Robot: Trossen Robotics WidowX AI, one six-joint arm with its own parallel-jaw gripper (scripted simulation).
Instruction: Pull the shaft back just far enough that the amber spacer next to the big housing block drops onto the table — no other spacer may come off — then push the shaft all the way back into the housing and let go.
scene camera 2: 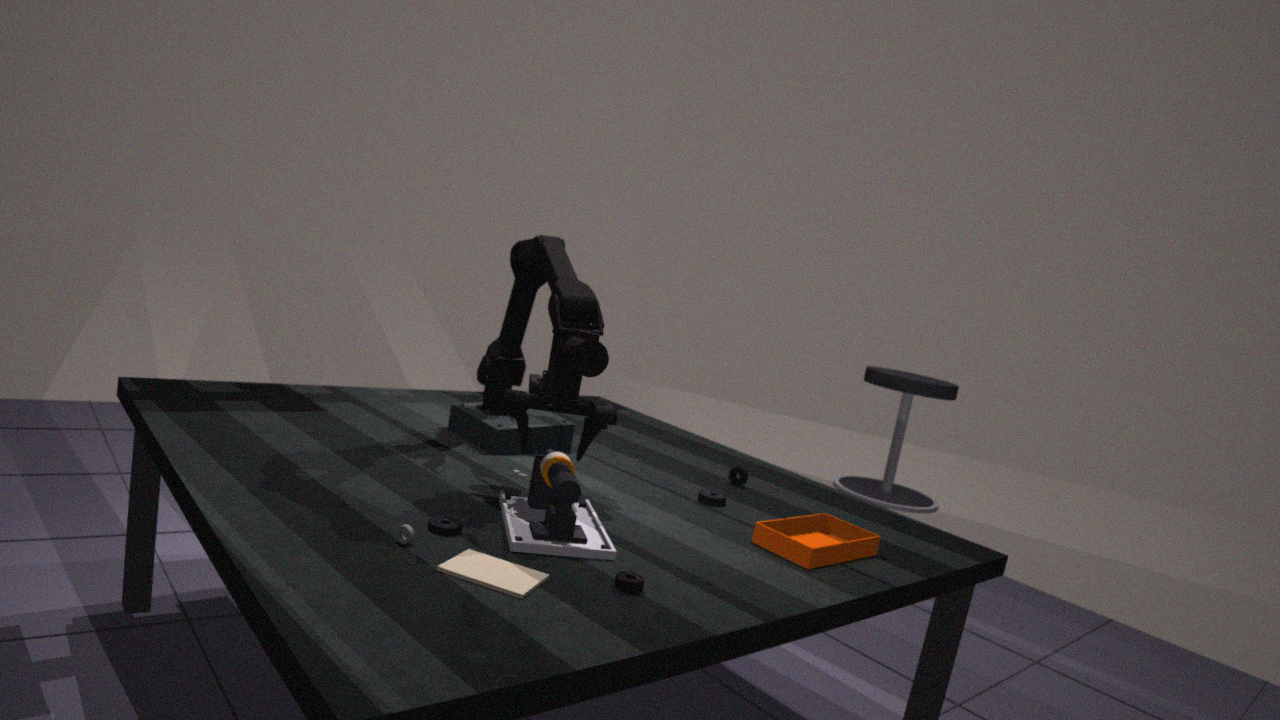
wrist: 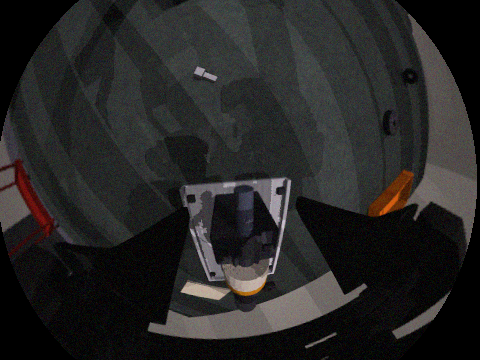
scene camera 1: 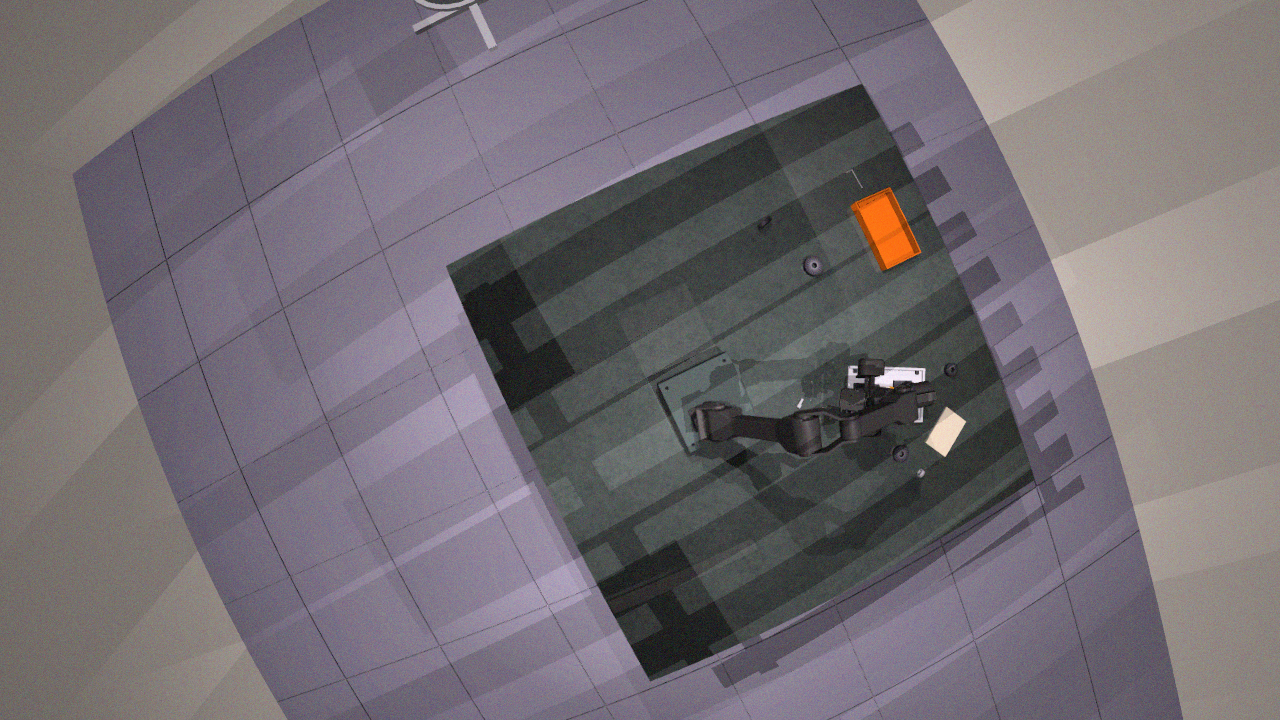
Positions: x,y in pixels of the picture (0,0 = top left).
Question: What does my gripper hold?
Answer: Nothing.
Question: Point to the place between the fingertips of my gripper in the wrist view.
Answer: At 244,207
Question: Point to an orange tray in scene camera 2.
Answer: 816,540
